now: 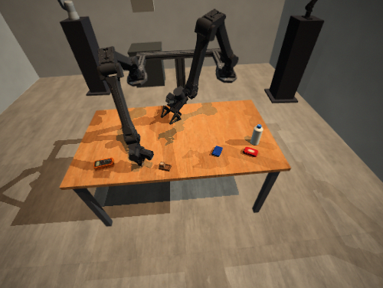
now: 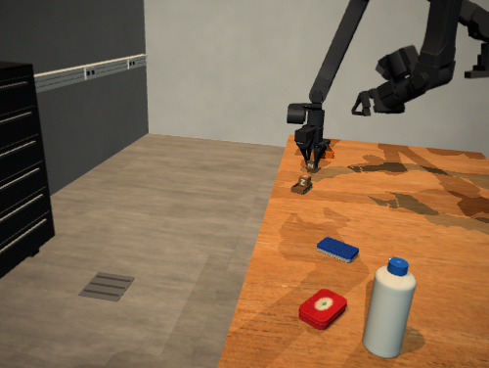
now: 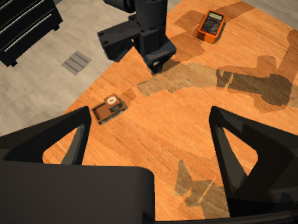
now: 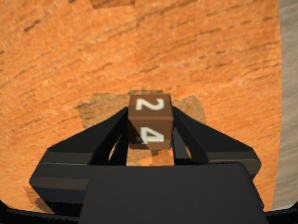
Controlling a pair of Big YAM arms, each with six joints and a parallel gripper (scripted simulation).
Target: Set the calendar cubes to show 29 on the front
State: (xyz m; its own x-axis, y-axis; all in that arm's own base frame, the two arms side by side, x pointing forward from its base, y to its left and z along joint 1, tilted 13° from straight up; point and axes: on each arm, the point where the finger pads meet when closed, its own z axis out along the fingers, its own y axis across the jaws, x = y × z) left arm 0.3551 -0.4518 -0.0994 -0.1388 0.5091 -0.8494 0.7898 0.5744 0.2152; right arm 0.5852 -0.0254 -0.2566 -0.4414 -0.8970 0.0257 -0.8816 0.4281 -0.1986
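My right gripper is now 160 mm to the right of the brown calendar tray, 30 mm above it and 10 mm short of it. The rest, counted from my right hand: cube: right at my right hand; red tin: 770 mm to the left, 80 mm behind, 20 mm below; blue block: 530 mm to the left, 120 mm behind, 30 mm below.
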